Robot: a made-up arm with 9 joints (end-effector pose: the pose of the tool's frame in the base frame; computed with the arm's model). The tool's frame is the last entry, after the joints.
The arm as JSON. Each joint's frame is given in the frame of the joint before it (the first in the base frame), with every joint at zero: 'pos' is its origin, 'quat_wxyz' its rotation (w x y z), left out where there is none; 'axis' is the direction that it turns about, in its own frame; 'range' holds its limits. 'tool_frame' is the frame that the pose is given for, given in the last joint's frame.
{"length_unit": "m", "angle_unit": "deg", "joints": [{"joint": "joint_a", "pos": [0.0, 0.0, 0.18], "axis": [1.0, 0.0, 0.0], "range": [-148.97, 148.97]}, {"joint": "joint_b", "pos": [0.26, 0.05, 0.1], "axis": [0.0, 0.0, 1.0], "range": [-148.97, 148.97]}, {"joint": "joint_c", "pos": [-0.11, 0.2, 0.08], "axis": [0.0, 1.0, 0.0], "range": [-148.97, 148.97]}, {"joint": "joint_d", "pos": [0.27, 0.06, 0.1], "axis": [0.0, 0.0, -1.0], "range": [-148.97, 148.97]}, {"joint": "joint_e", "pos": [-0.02, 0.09, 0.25], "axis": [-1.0, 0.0, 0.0], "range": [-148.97, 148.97]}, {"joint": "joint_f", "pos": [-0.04, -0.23, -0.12], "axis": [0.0, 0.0, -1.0], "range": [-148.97, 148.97]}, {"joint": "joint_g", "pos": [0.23, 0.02, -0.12], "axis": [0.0, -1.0, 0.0], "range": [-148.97, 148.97]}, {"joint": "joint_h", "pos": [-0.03, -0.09, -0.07], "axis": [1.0, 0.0, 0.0], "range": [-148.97, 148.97]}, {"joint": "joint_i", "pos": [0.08, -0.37, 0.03], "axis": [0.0, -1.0, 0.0], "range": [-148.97, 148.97]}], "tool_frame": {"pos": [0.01, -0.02, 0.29]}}
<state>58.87 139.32 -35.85 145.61 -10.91 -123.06 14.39 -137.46 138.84</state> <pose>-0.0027 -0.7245 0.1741 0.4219 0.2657 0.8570 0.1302</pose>
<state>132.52 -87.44 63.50 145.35 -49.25 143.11 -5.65 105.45 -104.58</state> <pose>0.5599 0.3087 0.9373 0.6628 -0.2947 0.2755 -0.6308</pose>
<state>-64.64 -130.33 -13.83 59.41 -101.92 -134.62 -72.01 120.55 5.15</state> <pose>0.0357 0.1367 1.0710 0.6933 -0.2203 -0.6814 -0.0804</pose>
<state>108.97 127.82 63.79 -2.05 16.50 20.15 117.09 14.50 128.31</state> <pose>0.3646 0.0037 0.9487 0.8432 -0.4527 0.2001 0.2096</pose>
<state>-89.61 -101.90 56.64 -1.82 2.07 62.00 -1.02 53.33 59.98</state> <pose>0.1796 0.2390 -0.2098 0.1793 0.2560 0.6806 0.6626</pose>
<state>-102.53 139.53 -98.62 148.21 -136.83 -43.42 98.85 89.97 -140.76</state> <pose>0.5723 0.1217 0.6955 0.8989 -0.1947 -0.3732 0.1217</pose>
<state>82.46 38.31 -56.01 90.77 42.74 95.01 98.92 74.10 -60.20</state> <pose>-0.9488 -0.6172 0.2620 0.6593 0.4262 0.2310 -0.5747</pose>
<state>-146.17 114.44 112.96 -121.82 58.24 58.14 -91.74 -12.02 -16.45</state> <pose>-0.3826 -0.6962 0.9506 0.7684 -0.1216 -0.5696 0.2651</pose>
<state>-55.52 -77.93 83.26 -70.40 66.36 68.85 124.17 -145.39 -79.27</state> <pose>0.7868 -0.1657 0.3054 0.2369 -0.0133 0.5626 0.7920</pose>
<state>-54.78 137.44 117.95 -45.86 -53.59 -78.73 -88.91 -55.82 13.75</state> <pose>-0.4907 -0.1527 0.3090 0.3997 -0.4220 -0.7830 -0.2218</pose>
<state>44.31 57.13 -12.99 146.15 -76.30 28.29 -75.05 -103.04 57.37</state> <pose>0.1428 -0.2696 0.2889 0.7829 0.4673 -0.2616 -0.3168</pose>
